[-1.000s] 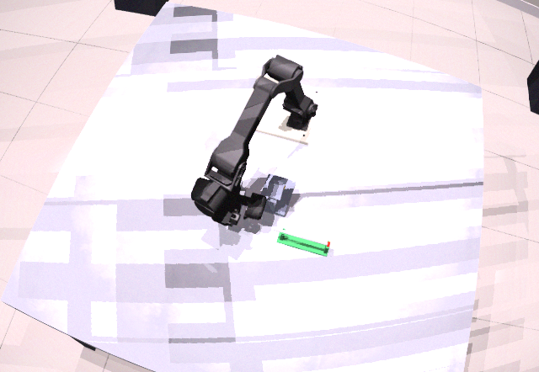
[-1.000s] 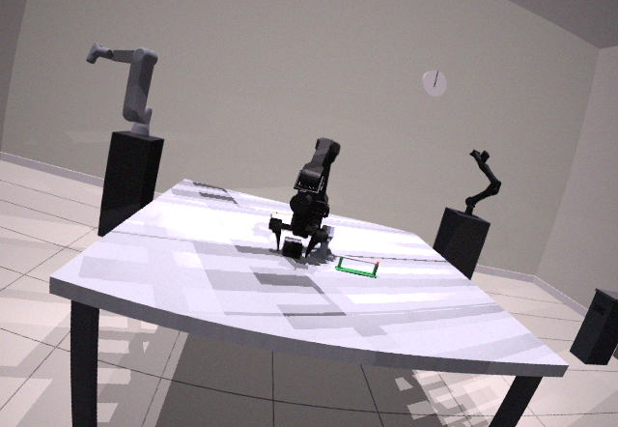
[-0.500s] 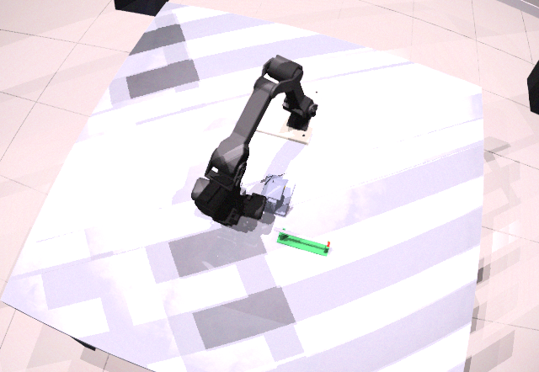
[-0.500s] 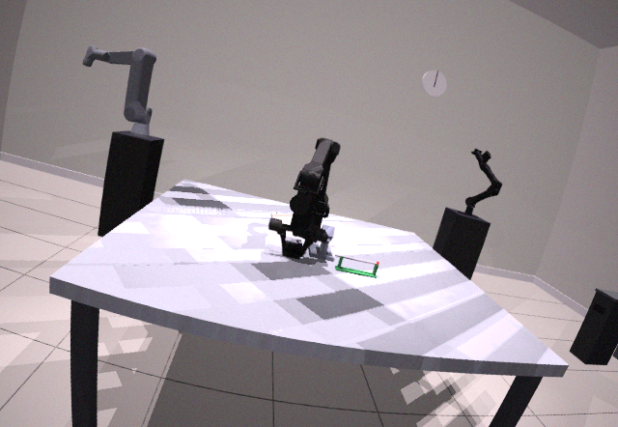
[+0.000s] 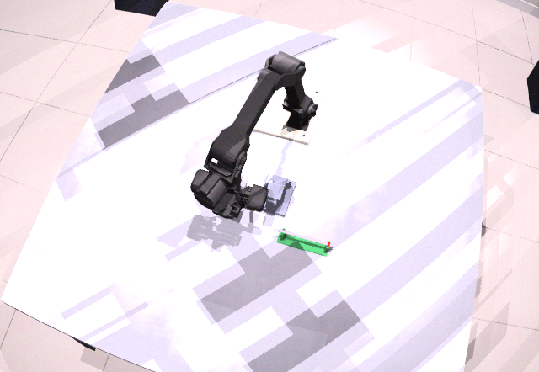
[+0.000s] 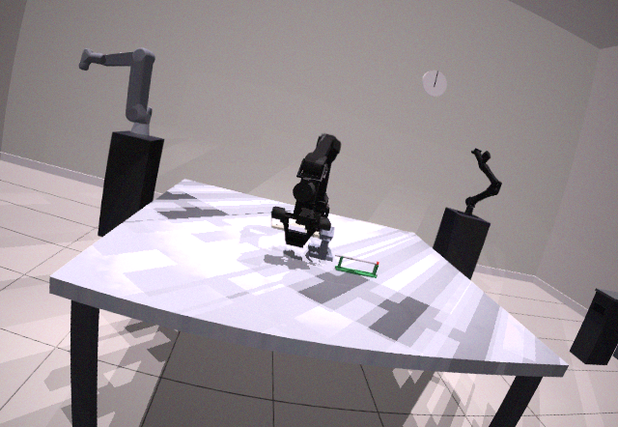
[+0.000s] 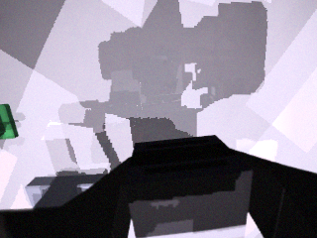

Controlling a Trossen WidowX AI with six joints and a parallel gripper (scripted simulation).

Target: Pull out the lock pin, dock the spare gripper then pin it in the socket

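The spare gripper lies 4 cm behind my gripper tip and 2 cm above it. Also, from my gripper tip: grey mount: 8 cm behind, 11 cm to the left, 1 cm above; green cradle: 2 cm ahead, 22 cm to the left, 2 cm below.
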